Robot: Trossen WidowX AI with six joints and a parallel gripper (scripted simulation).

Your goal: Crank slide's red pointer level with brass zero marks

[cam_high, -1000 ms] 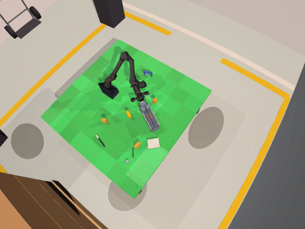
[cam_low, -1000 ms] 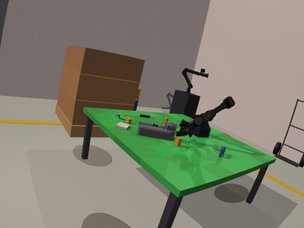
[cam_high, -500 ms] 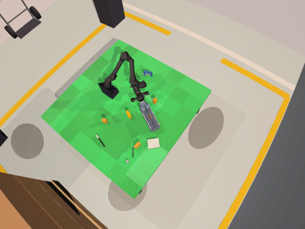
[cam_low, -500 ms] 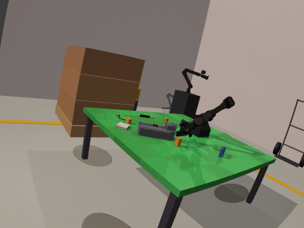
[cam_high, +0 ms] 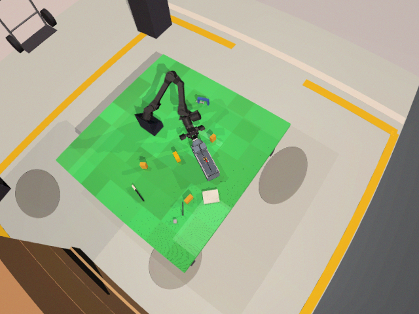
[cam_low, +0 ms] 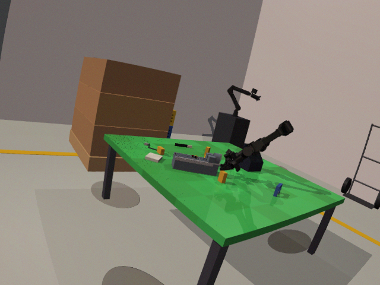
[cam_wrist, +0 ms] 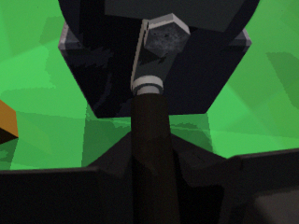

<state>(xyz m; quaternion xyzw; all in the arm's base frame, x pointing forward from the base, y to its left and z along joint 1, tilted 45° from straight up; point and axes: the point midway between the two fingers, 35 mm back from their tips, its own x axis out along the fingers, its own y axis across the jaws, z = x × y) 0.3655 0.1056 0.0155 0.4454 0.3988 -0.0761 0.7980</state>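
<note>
The dark handle is 20 mm behind my gripper tip, 10 mm to the left of it and 30 mm above it. The rest, counted from my gripper tip: blue bracket 180 mm behind, 330 mm to the left; then red pointer 160 mm ahead, 100 mm to the right, 50 mm above; then white pad 300 mm ahead, 270 mm to the right, 20 mm below.
</note>
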